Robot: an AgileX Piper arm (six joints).
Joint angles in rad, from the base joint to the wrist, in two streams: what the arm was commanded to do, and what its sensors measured. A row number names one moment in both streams.
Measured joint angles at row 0:
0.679 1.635 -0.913 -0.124 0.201 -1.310
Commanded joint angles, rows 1 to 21:
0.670 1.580 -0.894 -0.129 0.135 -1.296
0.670 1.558 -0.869 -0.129 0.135 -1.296
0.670 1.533 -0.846 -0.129 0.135 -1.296
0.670 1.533 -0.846 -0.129 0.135 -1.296
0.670 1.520 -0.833 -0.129 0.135 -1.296
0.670 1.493 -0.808 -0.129 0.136 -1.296
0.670 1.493 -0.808 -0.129 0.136 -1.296
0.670 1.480 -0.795 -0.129 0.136 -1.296
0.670 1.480 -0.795 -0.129 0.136 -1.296
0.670 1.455 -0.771 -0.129 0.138 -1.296
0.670 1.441 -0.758 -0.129 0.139 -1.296
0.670 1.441 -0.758 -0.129 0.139 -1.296
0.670 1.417 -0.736 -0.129 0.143 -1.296
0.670 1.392 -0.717 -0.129 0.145 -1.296
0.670 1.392 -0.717 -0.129 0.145 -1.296
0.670 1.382 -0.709 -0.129 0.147 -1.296
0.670 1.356 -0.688 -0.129 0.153 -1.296
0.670 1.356 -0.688 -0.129 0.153 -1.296
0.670 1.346 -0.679 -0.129 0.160 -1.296
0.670 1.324 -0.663 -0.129 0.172 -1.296
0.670 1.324 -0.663 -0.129 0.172 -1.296
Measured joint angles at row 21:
0.675 1.371 -0.676 -0.124 0.212 -1.301
